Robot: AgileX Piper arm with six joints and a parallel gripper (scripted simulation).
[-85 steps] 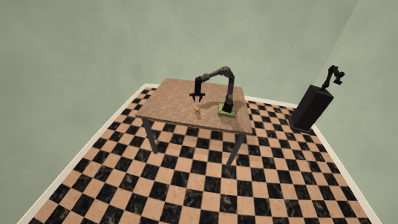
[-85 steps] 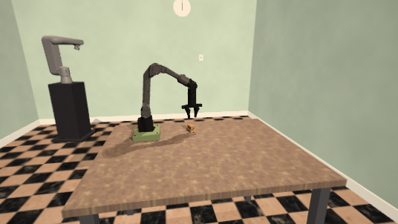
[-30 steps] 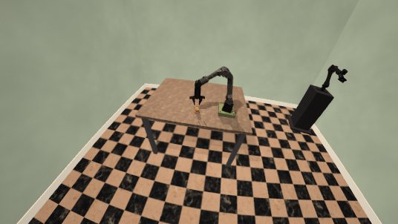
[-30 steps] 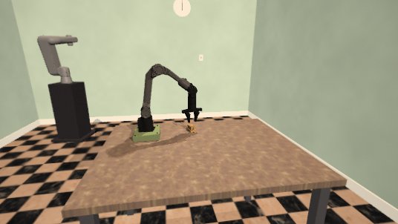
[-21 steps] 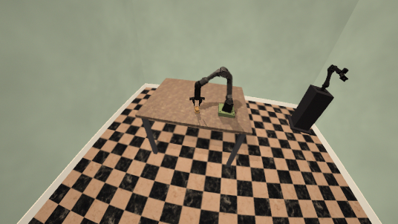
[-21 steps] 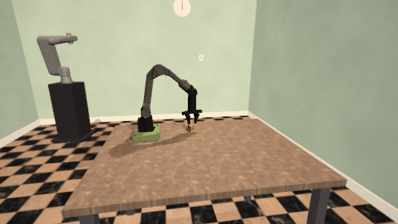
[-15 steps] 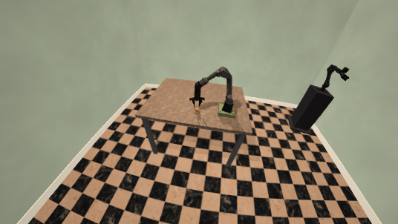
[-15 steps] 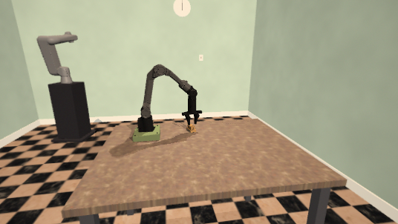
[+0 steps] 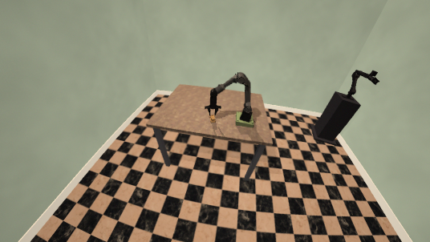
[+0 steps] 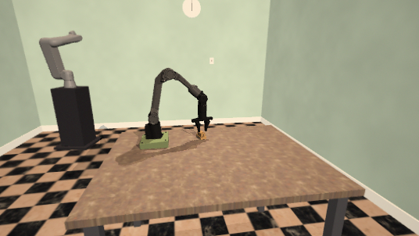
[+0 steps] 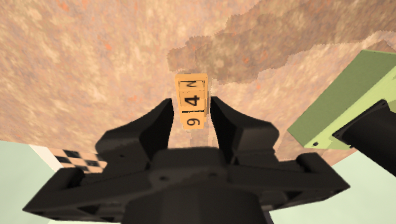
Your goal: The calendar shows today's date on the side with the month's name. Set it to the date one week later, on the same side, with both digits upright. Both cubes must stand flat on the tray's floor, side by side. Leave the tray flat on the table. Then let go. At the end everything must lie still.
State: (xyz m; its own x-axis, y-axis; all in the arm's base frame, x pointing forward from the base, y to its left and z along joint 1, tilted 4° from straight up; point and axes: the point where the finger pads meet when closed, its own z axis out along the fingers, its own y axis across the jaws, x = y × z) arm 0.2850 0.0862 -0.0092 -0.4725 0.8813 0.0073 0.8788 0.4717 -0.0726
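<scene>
My gripper is now 40 mm above the orange tray, 10 mm to the right of it and 10 mm past it.
</scene>
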